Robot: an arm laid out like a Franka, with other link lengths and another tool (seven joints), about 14 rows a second.
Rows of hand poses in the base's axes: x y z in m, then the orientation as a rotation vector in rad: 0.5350, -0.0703, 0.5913, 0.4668, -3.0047, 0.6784; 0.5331, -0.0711, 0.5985, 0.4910, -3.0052, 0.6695; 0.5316, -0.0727, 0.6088, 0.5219, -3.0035, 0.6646; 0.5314, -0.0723, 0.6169, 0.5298, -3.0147, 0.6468; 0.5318, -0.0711, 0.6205, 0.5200, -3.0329, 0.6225; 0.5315, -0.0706, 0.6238, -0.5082, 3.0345, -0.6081; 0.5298, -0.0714, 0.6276, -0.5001, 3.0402, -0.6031; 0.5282, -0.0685, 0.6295, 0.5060, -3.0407, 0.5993; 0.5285, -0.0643, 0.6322, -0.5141, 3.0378, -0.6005; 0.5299, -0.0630, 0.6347, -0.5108, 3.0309, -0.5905; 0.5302, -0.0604, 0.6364, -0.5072, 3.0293, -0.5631; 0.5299, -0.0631, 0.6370, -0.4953, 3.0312, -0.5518; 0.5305, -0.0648, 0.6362, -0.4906, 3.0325, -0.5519; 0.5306, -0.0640, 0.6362, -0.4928, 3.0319, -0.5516; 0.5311, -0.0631, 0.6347, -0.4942, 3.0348, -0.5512; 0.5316, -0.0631, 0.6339, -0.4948, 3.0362, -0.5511; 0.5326, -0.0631, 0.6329, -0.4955, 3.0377, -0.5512; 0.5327, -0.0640, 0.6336, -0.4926, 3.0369, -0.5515; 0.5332, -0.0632, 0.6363, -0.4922, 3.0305, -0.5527
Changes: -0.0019, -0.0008, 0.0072, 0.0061, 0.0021, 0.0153; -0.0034, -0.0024, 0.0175, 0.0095, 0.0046, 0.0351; -0.0036, -0.0020, 0.0256, 0.0233, -0.0007, 0.0404; -0.0032, -0.0008, 0.0292, 0.0423, -0.0105, 0.0347; -0.0035, -0.0003, 0.0325, 0.0524, -0.0179, 0.0288; -0.0052, -0.0011, 0.0363, 0.0557, -0.0155, 0.0225; -0.0068, 0.0018, 0.0382, 0.0576, -0.0110, 0.0253; -0.0065, 0.0060, 0.0409, 0.0571, -0.0138, 0.0315; -0.0051, 0.0073, 0.0434, 0.0638, -0.0221, 0.0321; -0.0048, 0.0099, 0.0451, 0.0817, -0.0269, 0.0314; -0.0051, 0.0072, 0.0457, 0.0893, -0.0295, 0.0243; -0.0045, 0.0055, 0.0449, 0.0892, -0.0296, 0.0211; -0.0044, 0.0063, 0.0449, 0.0894, -0.0296, 0.0226; -0.0039, 0.0072, 0.0434, 0.0896, -0.0265, 0.0225; -0.0034, 0.0072, 0.0426, 0.0896, -0.0250, 0.0224; -0.0024, 0.0072, 0.0416, 0.0894, -0.0234, 0.0224; -0.0023, 0.0063, 0.0423, 0.0893, -0.0250, 0.0209; -0.0018, 0.0071, 0.0450, 0.0888, -0.0310, 0.0227
